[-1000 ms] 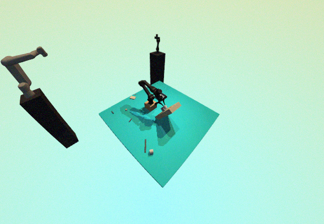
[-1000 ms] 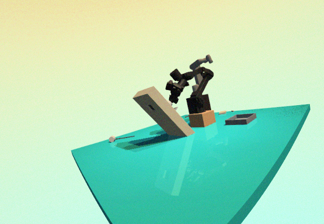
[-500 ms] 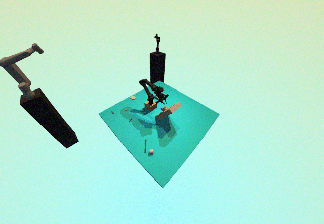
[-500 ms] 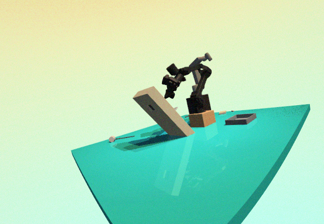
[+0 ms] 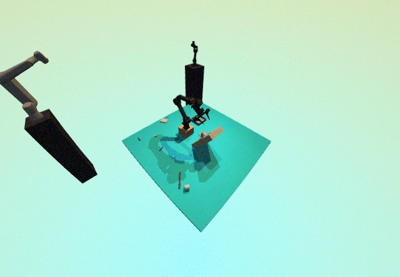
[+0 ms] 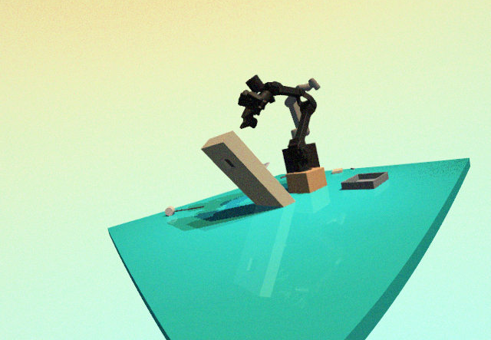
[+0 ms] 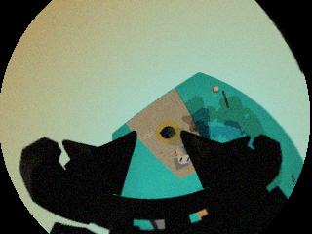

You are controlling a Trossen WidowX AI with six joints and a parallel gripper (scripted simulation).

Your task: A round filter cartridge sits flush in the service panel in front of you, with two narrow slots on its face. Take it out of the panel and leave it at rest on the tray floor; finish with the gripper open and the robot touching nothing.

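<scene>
Right now the filter cartridge is 30 mm behind my gripper tip and 180 mm below it. The rest, counted from my gripper tip: dark grey tray: 370 mm behind, 270 mm to the left, 350 mm below; tan service panel: 20 mm ahead, 200 mm below.
</scene>
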